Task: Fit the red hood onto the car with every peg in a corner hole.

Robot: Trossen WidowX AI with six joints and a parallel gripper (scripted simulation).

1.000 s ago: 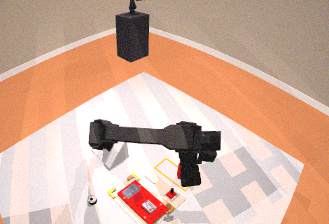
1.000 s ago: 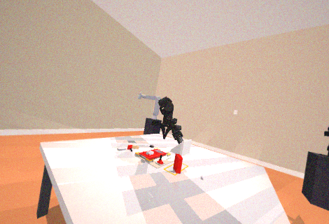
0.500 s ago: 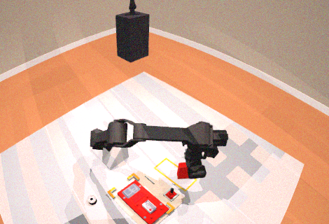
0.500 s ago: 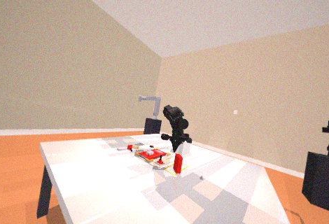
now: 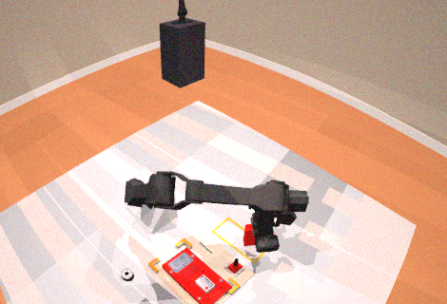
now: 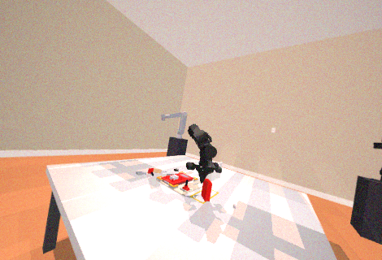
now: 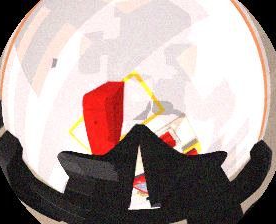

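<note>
The red hood is 2 cm behind my gripper tip, 2 cm to the left of it and 3 cm below it.
</note>
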